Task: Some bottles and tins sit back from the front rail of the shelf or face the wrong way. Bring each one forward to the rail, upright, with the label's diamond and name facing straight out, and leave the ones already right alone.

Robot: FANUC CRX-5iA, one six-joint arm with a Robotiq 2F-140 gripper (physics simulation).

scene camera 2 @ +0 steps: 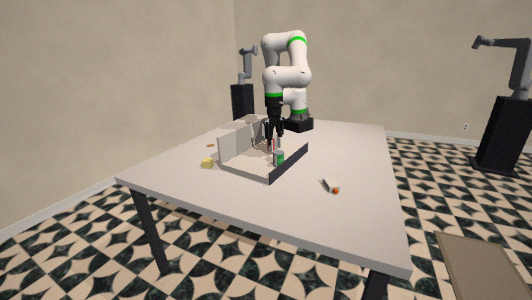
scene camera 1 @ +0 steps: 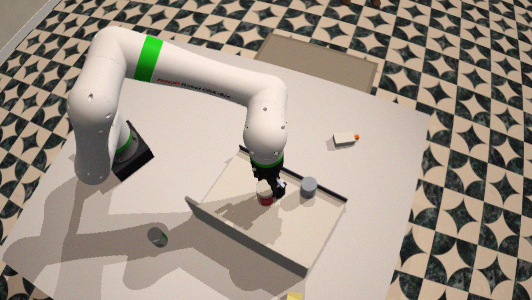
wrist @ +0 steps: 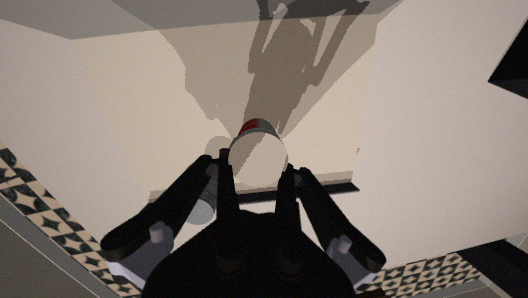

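Pixels of known places: gripper, fingertip midpoint: (scene camera 2: pixel 274 149); arm's base, origin of the base link: (scene camera 2: pixel 298 118) (scene camera 1: pixel 121 146).
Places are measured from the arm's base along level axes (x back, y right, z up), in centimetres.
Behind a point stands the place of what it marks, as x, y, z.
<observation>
My gripper (scene camera 1: pixel 271 191) @(-58.1, -16.1, -2.3) (scene camera 2: pixel 274 142) @(-58.1, -16.1, -2.3) (wrist: pixel 255 148) @(-58.1, -16.1, -2.3) points down over the shelf and is shut on a white-topped tin with a red label (scene camera 1: pixel 265 199) @(-59.4, -11.8, 3.4) (wrist: pixel 249 128) @(-58.6, -11.4, 3.9). This tin is upright, back from the dark front rail (scene camera 1: pixel 332 194) @(-76.0, -28.1, -4.2) (scene camera 2: pixel 290 163) @(-61.3, -27.8, -6.6) (wrist: pixel 327 190) @(-44.0, -26.5, -3.6); the visible red part is on the side away from the rail. A grey-topped tin (scene camera 1: pixel 308 187) @(-68.5, -23.5, 1.6) (scene camera 2: pixel 279 159) @(-70.1, -26.7, -1.0) (wrist: pixel 201 212) @(-67.1, -24.9, 1.6) stands upright close to the rail, with green showing in scene camera 2. Its diamond and name are too small to read. Whether the held tin touches the shelf floor cannot be told.
The shelf (scene camera 1: pixel 315 235) @(-78.5, -12.6, -5.4) (scene camera 2: pixel 245 166) @(-78.3, -11.8, -5.4) has a tall back panel (scene camera 1: pixel 250 240) @(-63.6, 2.6, 5.2) (scene camera 2: pixel 234 143) @(-71.9, 0.9, 2.2). A grey and green can (scene camera 1: pixel 157 237) @(-35.6, 18.6, -1.7) is on the table (scene camera 1: pixel 380 150) @(-83.0, -56.3, -8.7) (scene camera 2: pixel 350 215) @(-82.1, -64.5, -8.7) behind it. A yellow block (scene camera 1: pixel 295 296) @(-84.1, 8.7, -5.0) (scene camera 2: pixel 207 163) @(-86.2, 7.8, -5.8) and a white box with an orange end (scene camera 1: pixel 344 139) @(-68.8, -51.2, -5.9) (scene camera 2: pixel 330 184) @(-70.6, -52.5, -5.9) are outside the shelf.
</observation>
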